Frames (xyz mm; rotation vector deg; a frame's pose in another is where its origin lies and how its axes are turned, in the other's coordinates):
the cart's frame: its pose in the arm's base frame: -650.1 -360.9 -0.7 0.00 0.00 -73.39
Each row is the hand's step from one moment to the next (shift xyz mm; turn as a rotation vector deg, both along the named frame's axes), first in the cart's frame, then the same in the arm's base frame.
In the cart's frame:
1: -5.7 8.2 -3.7 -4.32 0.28 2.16
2: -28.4 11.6 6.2 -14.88 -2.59 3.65
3: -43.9 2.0 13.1 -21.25 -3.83 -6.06
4: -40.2 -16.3 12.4 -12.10 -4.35 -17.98
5: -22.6 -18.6 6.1 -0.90 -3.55 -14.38
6: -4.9 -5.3 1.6 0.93 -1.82 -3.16
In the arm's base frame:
1: 6.2 7.8 -3.7 -0.97 4.22 2.16
2: 3.0 30.5 6.2 -6.74 13.52 3.65
3: -10.6 42.6 13.1 -9.74 19.27 -6.06
4: -27.1 33.9 12.4 -7.63 10.35 -17.98
5: -24.3 16.3 6.1 -3.66 -0.15 -14.38
6: -6.5 3.2 1.6 -1.48 -1.41 -3.16

